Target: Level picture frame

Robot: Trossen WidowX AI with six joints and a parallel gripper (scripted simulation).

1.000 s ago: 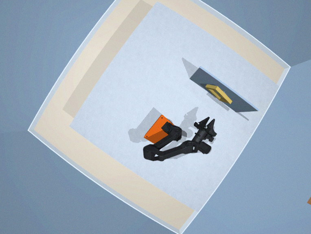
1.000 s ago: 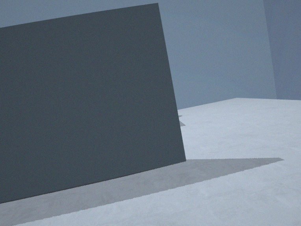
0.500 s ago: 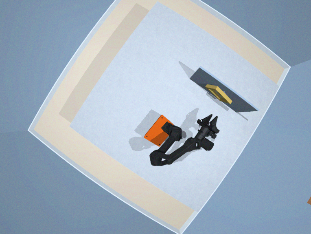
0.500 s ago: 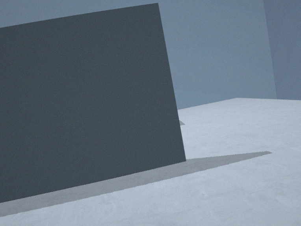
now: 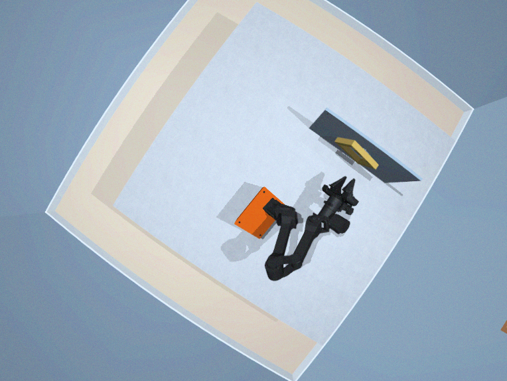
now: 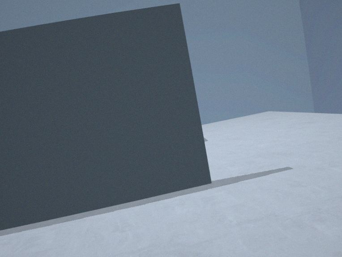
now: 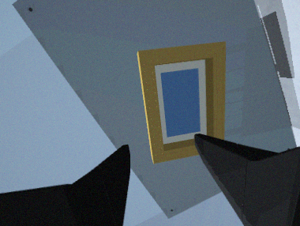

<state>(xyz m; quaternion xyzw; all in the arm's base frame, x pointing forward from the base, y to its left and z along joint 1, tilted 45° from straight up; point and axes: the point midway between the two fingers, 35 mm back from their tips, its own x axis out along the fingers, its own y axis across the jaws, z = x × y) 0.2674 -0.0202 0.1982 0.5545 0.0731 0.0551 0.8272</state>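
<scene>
Now: gripper tip 120 mm short of the picture frame, 50 mm above it and 40 mm to the right of it. From my gripper tip the other things lie so: grey wall panel 130 mm ahead, 60 mm below, 30 mm to the left.
</scene>
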